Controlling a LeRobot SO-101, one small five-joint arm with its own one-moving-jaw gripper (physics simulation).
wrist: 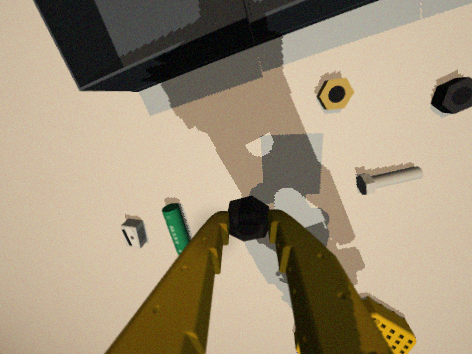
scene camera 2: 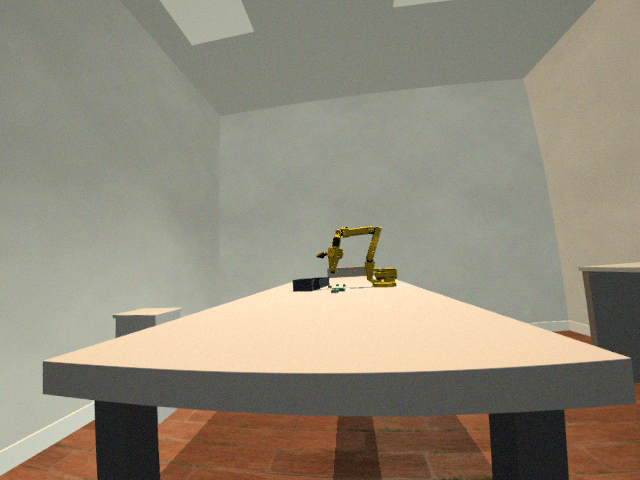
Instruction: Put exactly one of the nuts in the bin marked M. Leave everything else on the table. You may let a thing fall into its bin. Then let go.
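Places are measured from the arm's base along level axes (x ahead, y left, z up), in metres.
Where they show: hand, its tool point: (wrist: 228,223) (scene camera 2: 331,270); arm's base, origin of its link: (scene camera 2: 379,286).
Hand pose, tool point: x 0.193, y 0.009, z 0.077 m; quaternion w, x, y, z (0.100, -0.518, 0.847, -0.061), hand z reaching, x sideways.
Things, the pixels of their top centre, and the offset from my tool point. Level surfaces: height alone.
- brass nut, centre of its top: (wrist: 336,94) dx +0.014, dy -0.064, dz -0.069 m
- dark bin block, centre of its top: (scene camera 2: 312,277) dx +0.093, dy -0.084, dz -0.031 m
- bolt, centre of its top: (wrist: 396,184) dx -0.051, dy -0.079, dz -0.064 m
- green battery, centre of its top: (wrist: 175,237) dx -0.032, dy +0.085, dz -0.063 m
- small sharpener, centre of its top: (wrist: 130,237) dx -0.019, dy +0.131, dz -0.066 m
- table, height of its surface: dz -0.077 m
My gripper (wrist: 248,218) (scene camera 2: 332,271) is shut on a black nut (wrist: 248,218), pressed between the two jaw tips and held above the table. In the wrist view a brass nut (wrist: 336,94) and another black nut (wrist: 452,95) lie on the table at the upper right. A dark bin block (wrist: 165,70) (scene camera 2: 306,284) stands at the top left of the wrist view, ahead of the jaws; part of its inside shows. No letter M can be read in either view.
A bolt (wrist: 390,179) lies right of the jaws. A green battery (wrist: 176,228) and a small sharpener (wrist: 134,233) lie to the left. A yellow perforated block (wrist: 395,332) shows at the lower right. The table (scene camera 2: 336,335) extends toward the scene camera.
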